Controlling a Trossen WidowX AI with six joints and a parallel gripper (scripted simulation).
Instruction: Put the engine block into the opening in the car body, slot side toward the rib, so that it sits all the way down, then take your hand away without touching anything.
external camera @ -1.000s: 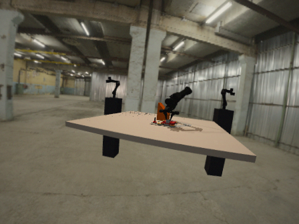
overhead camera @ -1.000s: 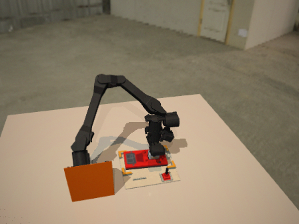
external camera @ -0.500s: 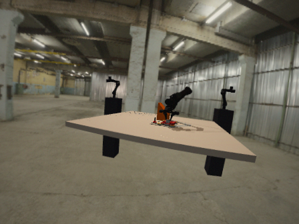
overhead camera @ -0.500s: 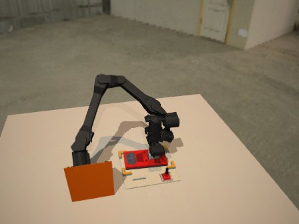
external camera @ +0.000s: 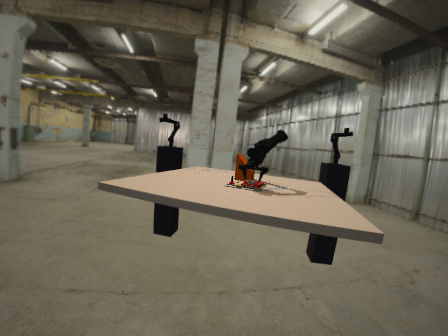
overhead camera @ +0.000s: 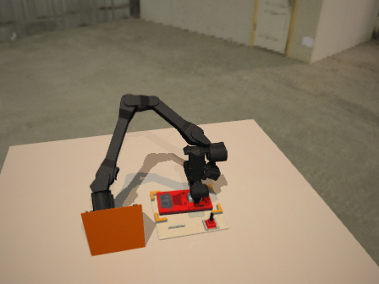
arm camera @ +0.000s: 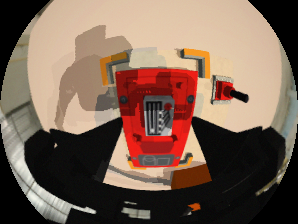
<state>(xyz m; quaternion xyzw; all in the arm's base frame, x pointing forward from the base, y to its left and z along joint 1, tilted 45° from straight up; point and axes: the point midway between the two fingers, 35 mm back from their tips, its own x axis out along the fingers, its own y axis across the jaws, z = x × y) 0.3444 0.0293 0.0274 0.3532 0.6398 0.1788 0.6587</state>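
Right now my gripper tip is 2 cm above the engine block. Round my gripper tip: pale base plate (3 cm behind, 2 cm to the right, 3 cm below).
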